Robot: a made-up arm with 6 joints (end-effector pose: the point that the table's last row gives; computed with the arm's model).
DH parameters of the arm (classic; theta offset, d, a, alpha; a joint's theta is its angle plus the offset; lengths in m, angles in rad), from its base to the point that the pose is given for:
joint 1: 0 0.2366 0 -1.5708
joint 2: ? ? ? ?
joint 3: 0 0 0 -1.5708
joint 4: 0 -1.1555 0 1.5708
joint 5: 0 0.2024 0 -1.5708
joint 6: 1.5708 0 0 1.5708
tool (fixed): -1.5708 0 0 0
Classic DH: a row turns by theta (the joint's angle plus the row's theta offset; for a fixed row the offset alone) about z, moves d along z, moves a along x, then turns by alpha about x.
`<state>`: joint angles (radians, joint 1 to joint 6).
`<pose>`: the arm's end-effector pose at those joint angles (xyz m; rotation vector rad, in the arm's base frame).
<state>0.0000 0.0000 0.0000 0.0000 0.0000 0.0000</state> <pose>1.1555 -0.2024 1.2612 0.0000 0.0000 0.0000</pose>
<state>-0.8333 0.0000 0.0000 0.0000 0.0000 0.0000</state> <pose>0.6272 -0.9913 1.2612 0.0000 0.0000 -0.8333</pose>
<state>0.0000 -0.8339 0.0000 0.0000 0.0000 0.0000</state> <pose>0.0177 -0.2024 1.7808 0.0000 -0.8339 0.0000</pose>
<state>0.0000 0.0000 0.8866 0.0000 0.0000 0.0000</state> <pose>0.7303 -0.2024 2.1566 0.0000 -0.8866 0.0000</pose>
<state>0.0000 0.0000 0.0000 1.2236 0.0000 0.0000</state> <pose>1.1555 -0.0689 1.4515 -1.2236 0.0000 0.0000</pose>
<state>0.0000 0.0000 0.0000 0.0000 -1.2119 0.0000</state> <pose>1.1555 -0.2024 1.2612 0.0000 1.2119 0.0000</pose>
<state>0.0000 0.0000 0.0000 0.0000 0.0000 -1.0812</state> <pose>1.1555 -0.2024 1.2612 1.0812 0.0000 0.0000</pose>
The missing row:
joint 2: -1.5708 0 1.0246 3.1416
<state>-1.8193 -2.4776 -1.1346 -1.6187 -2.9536 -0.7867</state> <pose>0.0521 0.1658 0.5097 0.9849 1.2882 -0.5468</pose>
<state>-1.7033 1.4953 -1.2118 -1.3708 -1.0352 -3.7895</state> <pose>-0.0253 0.1143 0.0074 1.7027 0.4195 0.2643</pose>
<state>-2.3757 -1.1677 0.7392 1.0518 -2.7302 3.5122</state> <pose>1.0040 1.1048 1.6714 -0.0944 2.2071 -0.0577</pose>
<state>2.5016 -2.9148 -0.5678 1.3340 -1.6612 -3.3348</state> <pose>0.9751 -0.6668 -0.0751 -1.8428 -1.2811 0.5387</pose>
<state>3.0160 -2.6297 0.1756 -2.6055 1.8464 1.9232</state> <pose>1.5245 -0.3679 -0.1778 -1.5580 -1.8399 -1.8257</pose>
